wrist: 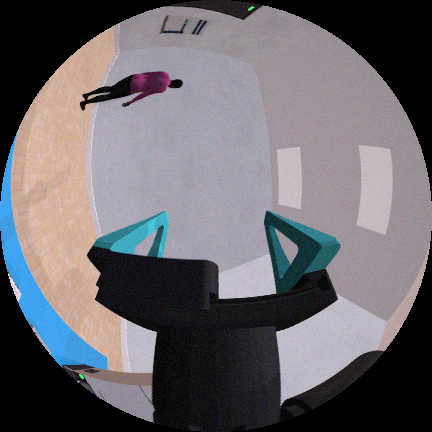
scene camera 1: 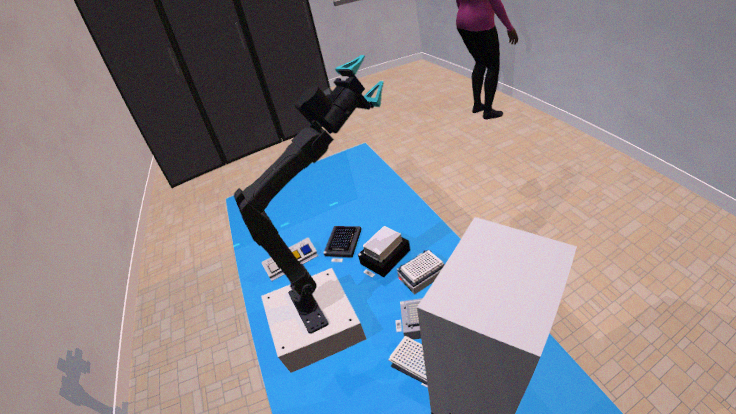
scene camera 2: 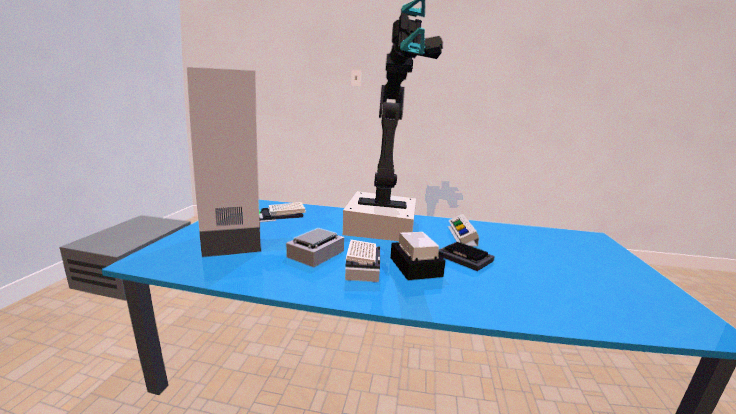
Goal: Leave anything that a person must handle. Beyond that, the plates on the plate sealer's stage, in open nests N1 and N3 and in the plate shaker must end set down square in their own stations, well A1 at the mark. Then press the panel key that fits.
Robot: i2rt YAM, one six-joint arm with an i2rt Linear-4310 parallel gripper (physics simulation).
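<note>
My gripper (scene camera 1: pixel 373 69) (scene camera 2: pixel 423 19) (wrist: pixel 215 216) is open and empty, high above the table. A black plate (scene camera 1: pixel 343 239) (scene camera 2: pixel 465 252) lies in a low dark station. A plain white block-like piece (scene camera 1: pixel 382 242) (scene camera 2: pixel 419 246) sits on a black station. A white well plate (scene camera 1: pixel 422 264) (scene camera 2: pixel 361 251) lies on a light station. A grey-topped plate (scene camera 2: pixel 315 237) sits on a grey station (scene camera 2: pixel 313 253), partly hidden in scene camera 1. Another white plate (scene camera 1: pixel 408 356) (scene camera 2: pixel 286 208) lies on a dark base. The key panel (scene camera 2: pixel 467 231) shows green, yellow and blue keys. Labels and A1 marks are unreadable.
A tall box (scene camera 1: pixel 496 288) (scene camera 2: pixel 223 149) stands on the blue table (scene camera 1: pixel 334 180) (scene camera 2: pixel 566 288) and hides parts of two stations in scene camera 1. A person (scene camera 1: pixel 478 36) (wrist: pixel 150 82) stands beyond the table. Dark cabinets (scene camera 1: pixel 200 77) stand behind; a grey unit (scene camera 2: pixel 128 234) stands beside the table.
</note>
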